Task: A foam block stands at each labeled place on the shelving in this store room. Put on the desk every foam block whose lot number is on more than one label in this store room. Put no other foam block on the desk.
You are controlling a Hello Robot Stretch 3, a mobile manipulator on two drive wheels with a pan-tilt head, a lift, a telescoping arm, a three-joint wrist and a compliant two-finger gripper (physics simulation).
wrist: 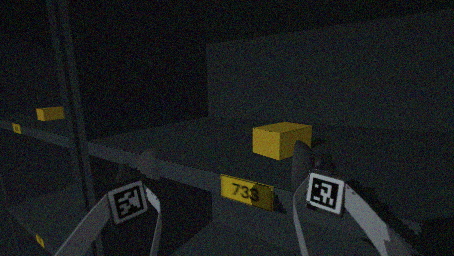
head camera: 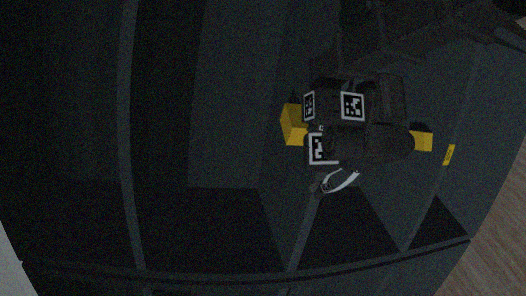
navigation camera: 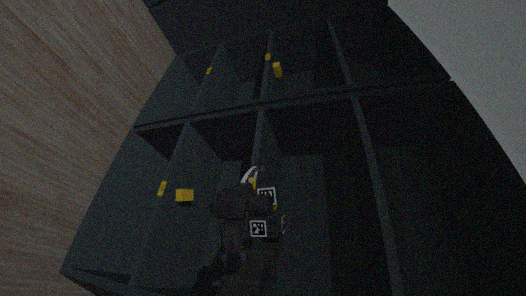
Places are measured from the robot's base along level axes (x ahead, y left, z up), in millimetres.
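Where they show: gripper, fingertip midpoint: (wrist: 225, 162).
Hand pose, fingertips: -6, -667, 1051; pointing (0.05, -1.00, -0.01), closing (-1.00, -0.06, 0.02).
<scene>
Things, the pixels of their top centre, and the offset from my fingertips, as dx, dy, dz. "spot": a spot on its surface instead. Level surfaces: height alone.
- yellow foam block, top centre: (wrist: 282, 126) (head camera: 285, 123) -91, -229, -15
- label 733, surface spot: (wrist: 246, 192) spot: -20, -101, -77
- unreadable label, surface spot: (head camera: 449, 155) (navigation camera: 161, 188) spot: -17, -103, -538
- Wooden floor, surface height: dz -1051
A yellow foam block (head camera: 295, 127) (wrist: 282, 140) stands on a shelf behind the label 733 (wrist: 246, 192); in the navigation view a sliver of the block (navigation camera: 274, 206) and part of its label (navigation camera: 252, 183) show past the gripper. My gripper (head camera: 314, 157) (navigation camera: 270, 196) (wrist: 225, 162) is open and empty, in front of this block. In the wrist view its right fingertip overlaps the block's lower right corner, and the left fingertip is well left of it. Another foam block (head camera: 422, 140) (navigation camera: 184, 195) stands on the shelf below, near an unreadable label (head camera: 449, 155) (navigation camera: 162, 188). The desk does not show.
A dark upright post (wrist: 75, 110) stands left of the gripper. Beyond it are another block (wrist: 50, 113) (navigation camera: 277, 69) and small unreadable labels (wrist: 16, 128) (wrist: 40, 241). The shelf edge (wrist: 185, 175) runs below the fingers. Wooden floor (head camera: 500, 220) (navigation camera: 75, 100) lies beside the shelving.
</scene>
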